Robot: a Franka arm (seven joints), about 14 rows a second.
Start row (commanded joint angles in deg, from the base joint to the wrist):
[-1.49 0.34 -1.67 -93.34 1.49 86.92 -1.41]
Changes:
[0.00 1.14 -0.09 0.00 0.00 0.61 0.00]
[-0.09 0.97 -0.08 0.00 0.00 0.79 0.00]
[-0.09 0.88 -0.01 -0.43 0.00 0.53 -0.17]
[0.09 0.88 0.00 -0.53 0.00 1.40 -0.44]
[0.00 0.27 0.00 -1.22 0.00 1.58 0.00]
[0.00 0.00 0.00 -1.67 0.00 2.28 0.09]
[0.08 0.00 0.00 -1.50 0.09 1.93 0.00]
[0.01 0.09 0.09 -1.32 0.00 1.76 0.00]
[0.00 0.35 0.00 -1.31 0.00 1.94 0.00]
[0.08 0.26 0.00 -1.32 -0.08 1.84 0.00]
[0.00 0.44 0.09 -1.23 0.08 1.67 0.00]
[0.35 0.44 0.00 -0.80 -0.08 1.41 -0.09]
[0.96 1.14 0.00 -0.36 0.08 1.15 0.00]
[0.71 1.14 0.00 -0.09 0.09 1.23 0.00]
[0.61 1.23 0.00 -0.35 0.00 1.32 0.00]
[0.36 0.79 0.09 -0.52 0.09 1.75 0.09]
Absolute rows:
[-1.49 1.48 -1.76 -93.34 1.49 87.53 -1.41]
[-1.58 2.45 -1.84 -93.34 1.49 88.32 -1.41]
[-1.67 3.33 -1.85 -93.77 1.49 88.85 -1.58]
[-1.58 4.21 -1.85 -94.30 1.49 90.25 -2.02]
[-1.58 4.48 -1.85 -95.52 1.49 91.83 -2.02]
[-1.58 4.48 -1.85 -97.19 1.49 94.11 -1.93]
[-1.50 4.48 -1.85 -98.69 1.58 96.04 -1.93]
[-1.49 4.57 -1.76 -100.01 1.58 97.80 -1.93]
[-1.49 4.92 -1.76 -101.32 1.58 99.74 -1.93]
[-1.41 5.18 -1.76 -102.64 1.50 101.58 -1.93]
[-1.41 5.62 -1.67 -103.87 1.58 103.25 -1.93]
[-1.06 6.06 -1.67 -104.67 1.50 104.66 -2.02]
[-0.10 7.20 -1.67 -105.03 1.58 105.81 -2.02]
[0.61 8.34 -1.67 -105.12 1.67 107.04 -2.02]
[1.22 9.57 -1.67 -105.47 1.67 108.36 -2.02]
[1.58 10.36 -1.58 -105.99 1.76 110.11 -1.93]

